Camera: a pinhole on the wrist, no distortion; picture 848 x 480 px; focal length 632.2 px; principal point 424.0 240.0 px. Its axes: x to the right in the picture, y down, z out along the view. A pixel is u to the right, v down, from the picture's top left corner.
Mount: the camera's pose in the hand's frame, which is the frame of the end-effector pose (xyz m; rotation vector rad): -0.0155 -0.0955 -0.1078 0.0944 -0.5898 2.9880
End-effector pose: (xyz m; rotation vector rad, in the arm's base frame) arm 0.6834 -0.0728 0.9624 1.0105 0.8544 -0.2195
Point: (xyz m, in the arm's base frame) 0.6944 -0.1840 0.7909
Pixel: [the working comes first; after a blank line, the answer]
In the camera's frame: -0.1142 -0.0083 0.1814

25.9 211.2
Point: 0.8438 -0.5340 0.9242
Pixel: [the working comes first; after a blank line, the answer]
In the camera's frame: -0.0154 -0.1287 0.5533

406.4 92.9
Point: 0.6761 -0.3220 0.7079
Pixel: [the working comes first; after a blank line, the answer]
In the camera's frame: -0.1368 0.0865 0.3109

145.8 416.0
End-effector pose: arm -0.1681 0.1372 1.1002 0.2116 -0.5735 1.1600
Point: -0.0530 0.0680 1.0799
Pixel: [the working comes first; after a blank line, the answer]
In the camera's frame: 0.0229 0.0012 0.0906

583.4 248.5
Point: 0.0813 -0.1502 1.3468
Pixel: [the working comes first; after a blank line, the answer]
In the camera's frame: 0.0221 0.1211 0.4407

455.6 413.8
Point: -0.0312 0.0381 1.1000
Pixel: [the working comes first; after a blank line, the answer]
In the camera's frame: 0.0292 0.0249 0.1249

572.0 366.1
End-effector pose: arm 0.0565 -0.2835 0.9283 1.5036 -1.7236 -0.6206
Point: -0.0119 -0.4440 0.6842
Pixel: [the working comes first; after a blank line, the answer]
In the camera's frame: -0.0995 -0.0604 0.3378

237.7 126.9
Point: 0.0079 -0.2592 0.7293
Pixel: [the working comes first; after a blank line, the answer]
In the camera's frame: 0.0696 -0.0719 0.2493

600.5 57.6
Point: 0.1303 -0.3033 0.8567
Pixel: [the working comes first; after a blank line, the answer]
In the camera's frame: -0.0101 -0.0296 0.0912

353.8 34.7
